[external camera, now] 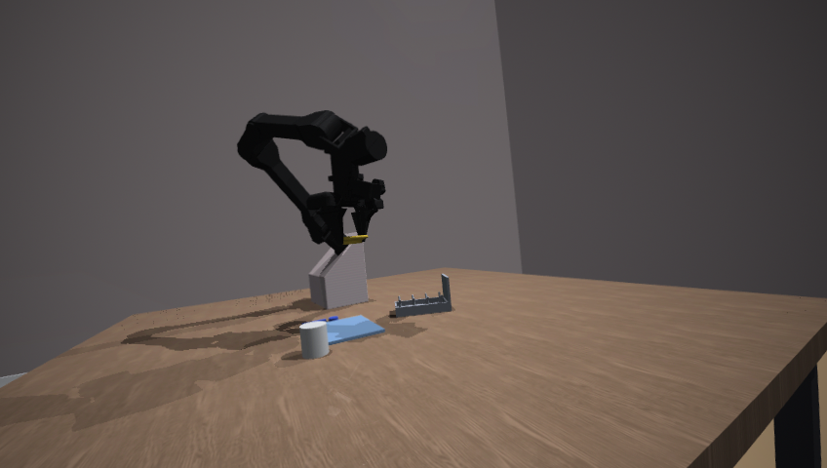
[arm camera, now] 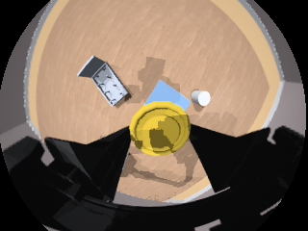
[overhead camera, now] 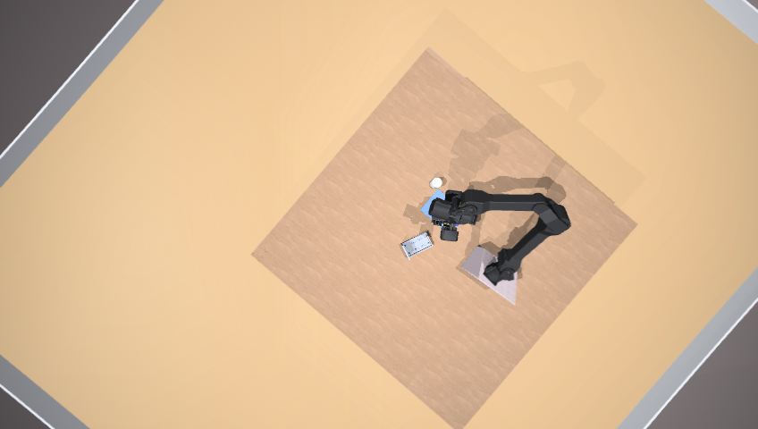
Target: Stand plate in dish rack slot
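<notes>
Now: gripper tip 16 cm to the right of the grey dish rack, 16 cm above it and 4 cm past it. The rest, counted from my gripper tip: yellow plate: 1 cm above; then blue mat: 18 cm below, 4 cm to the right; then blue utensil: 18 cm below, 10 cm behind, 6 cm to the right.
</notes>
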